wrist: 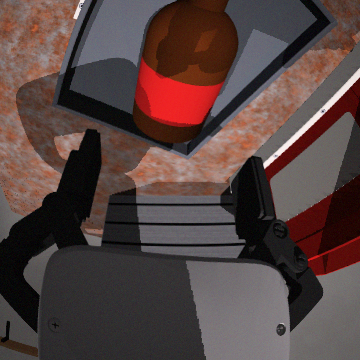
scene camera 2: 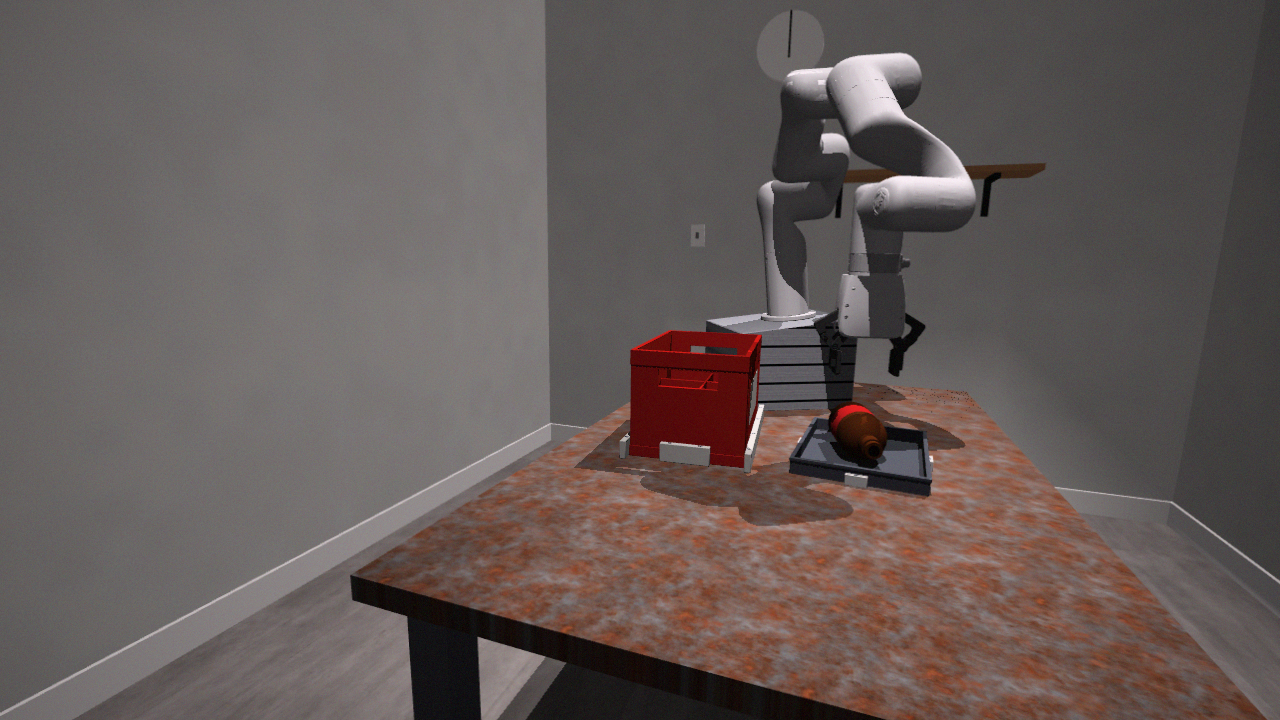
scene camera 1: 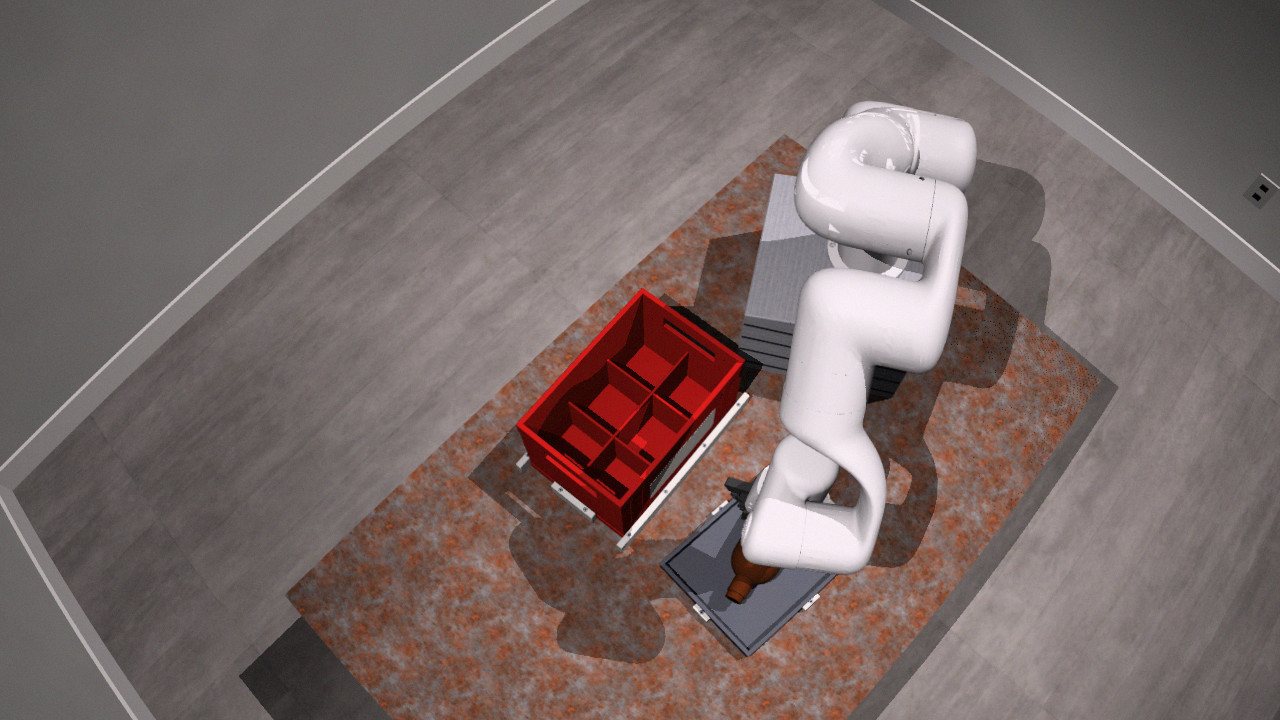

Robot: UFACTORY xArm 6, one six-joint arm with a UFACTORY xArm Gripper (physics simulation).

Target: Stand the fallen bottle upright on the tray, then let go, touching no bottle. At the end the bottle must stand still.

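Frame: origin at the arm's base, x ahead, y left, z up, level; metres.
Seen in the pictures: gripper, between the fingertips: (wrist: pixel 172 157) (scene camera 2: pixel 864 373); arm's base, origin of its link: (scene camera 2: pixel 788 317) (scene camera 1: pixel 867 252).
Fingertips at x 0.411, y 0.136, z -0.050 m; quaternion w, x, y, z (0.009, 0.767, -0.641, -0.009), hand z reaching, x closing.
Note:
Offsets run from my fingertips to a thing's top centre.
The brown bottle {dx +0.025, dy +0.000, dz -0.059 m} (scene camera 1: pixel 753 567) (scene camera 2: pixel 861 431) (wrist: pixel 182 75) with a red label lies on its side in the grey tray (scene camera 1: pixel 768 619) (scene camera 2: pixel 908 449) (wrist: pixel 100 46). In scene camera 2 its neck points toward the camera, and its base end is at the tray's far side. In the wrist view its base end is toward the gripper and its neck is cut off at the top edge. My gripper (scene camera 2: pixel 866 369) (wrist: pixel 172 157) is open and empty, above the bottle's base end and apart from it. In scene camera 1 the arm hides most of the gripper and part of the bottle.
A red crate {dx -0.015, dy -0.269, dz +0.037 m} (scene camera 1: pixel 617 514) (scene camera 2: pixel 689 420) (wrist: pixel 347 187) with compartments stands beside the tray, held by white strips. The arm's grey ribbed pedestal (scene camera 1: pixel 778 277) (scene camera 2: pixel 805 380) (wrist: pixel 185 215) stands behind both. The tray has a low raised rim and small white brackets.

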